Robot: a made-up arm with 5 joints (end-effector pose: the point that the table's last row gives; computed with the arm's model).
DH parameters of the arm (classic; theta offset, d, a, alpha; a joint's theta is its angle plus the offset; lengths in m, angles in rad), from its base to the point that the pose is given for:
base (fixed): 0 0 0 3.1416
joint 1: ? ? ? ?
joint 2: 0 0.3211 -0.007 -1.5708
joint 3: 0 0.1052 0.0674 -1.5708
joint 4: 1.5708 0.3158 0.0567 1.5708
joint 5: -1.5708 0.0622 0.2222 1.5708
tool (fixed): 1.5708 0.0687 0 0
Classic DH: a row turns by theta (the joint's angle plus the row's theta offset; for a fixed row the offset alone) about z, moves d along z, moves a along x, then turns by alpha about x.
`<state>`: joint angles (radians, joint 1 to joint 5).
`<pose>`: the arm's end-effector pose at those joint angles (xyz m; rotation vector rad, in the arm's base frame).
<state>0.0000 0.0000 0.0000 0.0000 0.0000</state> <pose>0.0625 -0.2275 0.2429 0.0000 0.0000 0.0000</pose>
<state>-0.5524 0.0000 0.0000 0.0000 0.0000</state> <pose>0.1726 -0.1609 0.2429 0.0000 0.0000 0.5524</pose>
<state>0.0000 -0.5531 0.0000 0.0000 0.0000</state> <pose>0.1058 -0.2275 0.1610 0.0000 0.5531 0.0000</pose>
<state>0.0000 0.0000 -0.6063 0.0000 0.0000</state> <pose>0.0927 -0.3180 0.2429 0.0000 0.0000 -0.6063</pose>
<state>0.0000 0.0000 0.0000 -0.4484 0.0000</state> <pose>0.0511 -0.2275 0.2687 0.0000 -0.4484 0.0000</pose>
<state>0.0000 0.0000 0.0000 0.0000 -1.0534</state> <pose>0.0625 -0.0555 0.4013 -1.0534 0.0000 0.0000</pose>
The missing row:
joint 1: 0 -0.1257 -0.0601 -1.5708
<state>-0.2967 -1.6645 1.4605 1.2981 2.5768</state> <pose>0.0891 -0.4012 0.6116 0.0836 -2.6140 1.6720</pose>
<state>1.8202 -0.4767 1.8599 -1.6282 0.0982</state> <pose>-0.2463 0.1483 0.3264 0.4626 -1.7441 -0.2659</pose>
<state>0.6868 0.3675 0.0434 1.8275 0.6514</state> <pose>-0.2790 -0.0651 0.1671 0.9752 1.2131 -1.0002</pose>
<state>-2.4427 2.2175 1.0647 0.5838 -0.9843</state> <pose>0.1271 -0.0868 -0.0992 0.8260 -2.3291 0.5048</pose>
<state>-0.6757 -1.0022 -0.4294 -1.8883 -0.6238</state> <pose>0.1156 -0.0745 0.1938 -0.6821 -1.1331 0.2413</pose>
